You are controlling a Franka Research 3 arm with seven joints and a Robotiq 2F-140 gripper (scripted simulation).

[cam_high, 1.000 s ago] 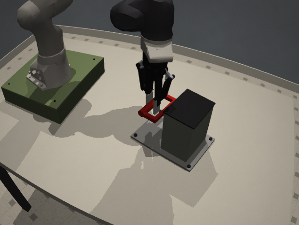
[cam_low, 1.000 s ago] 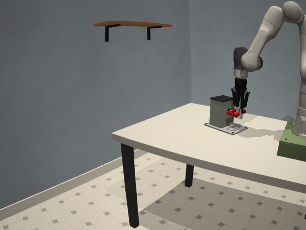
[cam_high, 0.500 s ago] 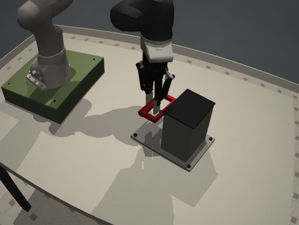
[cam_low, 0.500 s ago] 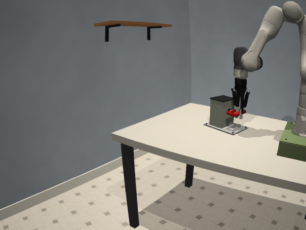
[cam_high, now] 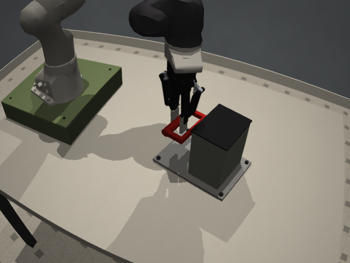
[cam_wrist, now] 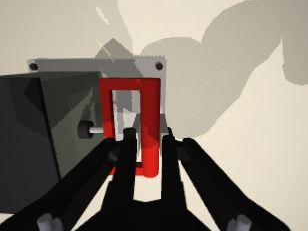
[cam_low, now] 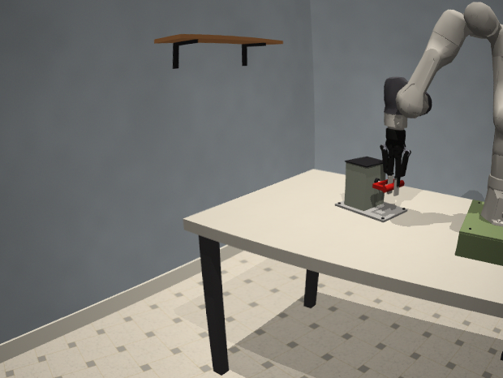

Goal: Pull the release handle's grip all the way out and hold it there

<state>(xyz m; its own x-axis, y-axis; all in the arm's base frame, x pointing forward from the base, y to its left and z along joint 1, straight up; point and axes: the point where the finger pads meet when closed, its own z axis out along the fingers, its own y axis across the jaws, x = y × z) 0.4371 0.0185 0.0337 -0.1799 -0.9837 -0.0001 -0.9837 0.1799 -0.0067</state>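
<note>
Now: hand 10 cm above the grey baseplate, 9 cm short of it and 2 cm to the left of it.
</note>
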